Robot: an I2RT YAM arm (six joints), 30 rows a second.
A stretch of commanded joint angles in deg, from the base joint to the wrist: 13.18, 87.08, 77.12, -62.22, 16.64, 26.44; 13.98, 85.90, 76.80, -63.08, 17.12, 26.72; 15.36, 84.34, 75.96, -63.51, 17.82, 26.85; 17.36, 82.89, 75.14, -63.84, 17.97, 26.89; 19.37, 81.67, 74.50, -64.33, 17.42, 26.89; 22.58, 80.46, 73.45, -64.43, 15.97, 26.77; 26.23, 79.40, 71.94, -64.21, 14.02, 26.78; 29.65, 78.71, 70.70, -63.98, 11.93, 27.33
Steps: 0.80, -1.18, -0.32, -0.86, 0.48, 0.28; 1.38, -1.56, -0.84, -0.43, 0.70, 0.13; 2.00, -1.45, -0.82, -0.33, 0.15, 0.04; 2.01, -1.22, -0.64, -0.49, -0.55, 0.00; 3.21, -1.21, -1.05, -0.10, -1.45, -0.12; 3.65, -1.06, -1.51, 0.22, -1.95, 0.01; 3.42, -0.69, -1.24, 0.23, -2.09, 0.55
